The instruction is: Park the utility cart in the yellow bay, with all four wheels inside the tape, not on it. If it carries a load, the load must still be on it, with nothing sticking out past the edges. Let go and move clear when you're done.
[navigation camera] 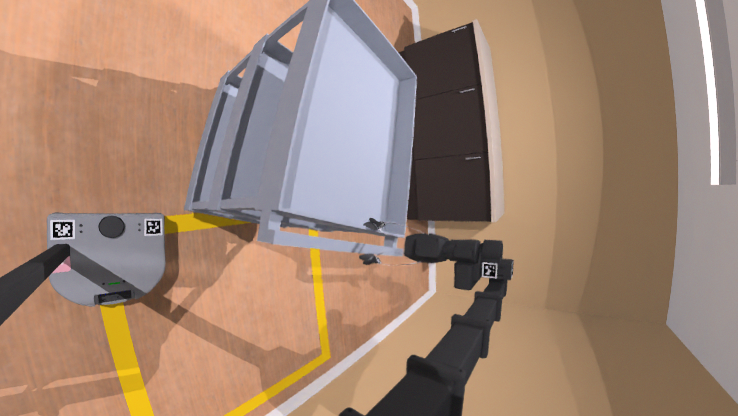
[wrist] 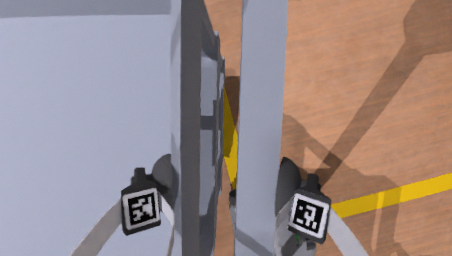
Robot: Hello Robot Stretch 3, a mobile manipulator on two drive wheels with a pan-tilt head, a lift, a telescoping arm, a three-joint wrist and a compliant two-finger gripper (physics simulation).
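Where they show: gripper, fingertip midpoint: [navigation camera: 362,240] [wrist: 226,175]; robot's base, link origin: [navigation camera: 112,225].
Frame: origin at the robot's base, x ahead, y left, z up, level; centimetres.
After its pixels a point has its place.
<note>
The grey three-shelf utility cart [navigation camera: 294,113] @[x 25.2, y -28.1, z 85.3 cm] [wrist: 190,100] @[x -0.1, y -57.8, z 83.0 cm] stands upright, mostly beyond the bay in the navigation view. Its top tray is empty. The yellow bay's tape [navigation camera: 321,310] @[x -62.4, y -110.1, z 0.1 cm] [wrist: 395,199] @[x -67.4, y -0.3, z 0.1 cm] runs under the cart's handle end. Its wheels are hidden in the navigation view, so their place against the tape cannot be told. My gripper [navigation camera: 372,241] @[x -1.8, y -51.9, z 83.4 cm] [wrist: 226,175] @[x -1.8, y -51.9, z 83.4 cm] is shut across the cart's handle bar [navigation camera: 330,243] @[x -0.8, y -37.3, z 86.4 cm] [wrist: 262,100] @[x -4.8, y -57.2, z 86.4 cm] and the tray's end wall, with one fingertip inside the tray and the other outside the bar.
My round-ended base [navigation camera: 111,258] @[x -10.3, y 0.3, z 16.0 cm] covers the bay's tape corner at the left in the navigation view. A dark cabinet [navigation camera: 449,124] @[x 85.2, y -213.7, z 54.1 cm] with a pale top stands against the wall, close behind the cart. A white baseboard [navigation camera: 361,346] @[x -108.9, y -152.5, z 1.0 cm] borders the floor beyond the bay.
</note>
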